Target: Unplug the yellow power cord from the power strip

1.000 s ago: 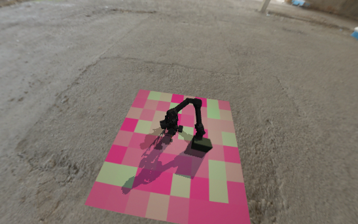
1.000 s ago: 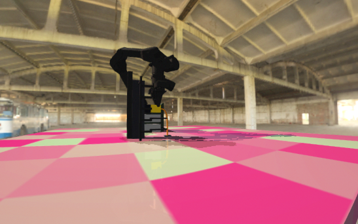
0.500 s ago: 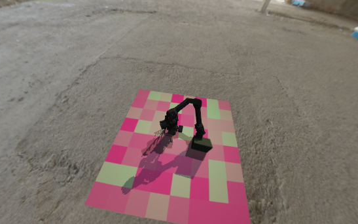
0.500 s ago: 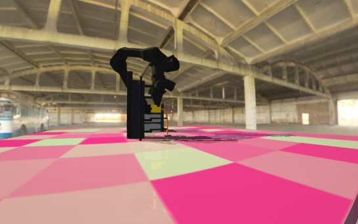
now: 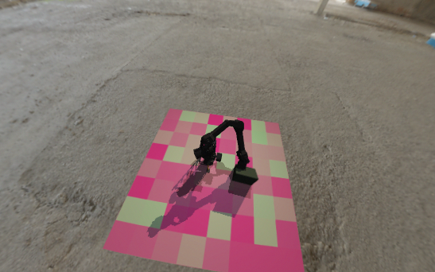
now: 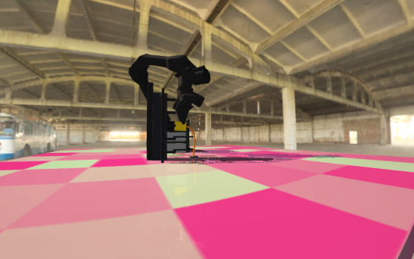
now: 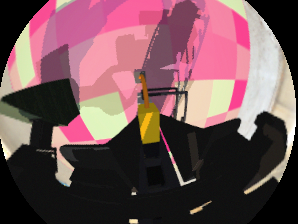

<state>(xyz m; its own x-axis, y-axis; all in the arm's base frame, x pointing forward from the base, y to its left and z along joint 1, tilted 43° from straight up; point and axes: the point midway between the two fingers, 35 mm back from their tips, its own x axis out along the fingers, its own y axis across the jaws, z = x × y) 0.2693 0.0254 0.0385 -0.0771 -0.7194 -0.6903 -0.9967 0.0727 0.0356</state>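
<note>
Right now the yellow plug is 3 cm to the right of my gripper tip.
</note>
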